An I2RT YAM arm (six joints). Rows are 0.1 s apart.
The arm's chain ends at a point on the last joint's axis. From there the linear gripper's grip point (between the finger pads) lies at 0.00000 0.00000 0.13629 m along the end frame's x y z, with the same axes.
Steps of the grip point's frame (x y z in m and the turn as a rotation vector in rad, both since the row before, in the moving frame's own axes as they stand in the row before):
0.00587, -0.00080, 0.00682, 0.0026, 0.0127, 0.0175
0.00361, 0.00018, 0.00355, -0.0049, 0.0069, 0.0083
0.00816, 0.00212, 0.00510, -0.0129, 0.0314, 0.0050
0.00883, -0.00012, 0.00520, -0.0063, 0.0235, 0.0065
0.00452, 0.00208, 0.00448, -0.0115, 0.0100, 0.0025
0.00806, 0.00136, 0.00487, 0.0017, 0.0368, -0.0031
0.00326, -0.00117, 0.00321, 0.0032, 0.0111, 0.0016
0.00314, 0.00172, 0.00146, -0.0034, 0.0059, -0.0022
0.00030, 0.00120, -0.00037, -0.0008, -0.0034, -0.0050
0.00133, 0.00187, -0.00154, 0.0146, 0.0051, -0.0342
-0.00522, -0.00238, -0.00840, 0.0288, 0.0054, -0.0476
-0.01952, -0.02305, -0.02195, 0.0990, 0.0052, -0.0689
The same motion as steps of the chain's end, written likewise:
0.00414, -0.00046, 0.00683, 0.0026, 0.0127, 0.0175
0.00267, -0.00049, 0.00355, -0.0049, 0.0069, 0.0083
0.00389, 0.00035, 0.00518, -0.0129, 0.0314, 0.0050
0.00563, -0.00099, 0.00524, -0.0063, 0.0235, 0.0065
0.00316, 0.00051, 0.00450, -0.0115, 0.0100, 0.0025
0.00305, 0.00160, 0.00496, 0.0017, 0.0368, -0.0031
0.00175, -0.00074, 0.00322, 0.0032, 0.0111, 0.0016
0.00234, 0.00126, 0.00146, -0.0034, 0.0059, -0.0022
0.00076, 0.00109, -0.00037, -0.0008, -0.0034, -0.0050
0.00067, 0.00387, -0.00152, 0.0146, 0.0051, -0.0342
-0.00586, 0.00156, -0.00834, 0.0288, 0.0054, -0.0476
-0.01976, -0.00957, -0.02128, 0.0990, 0.0052, -0.0689

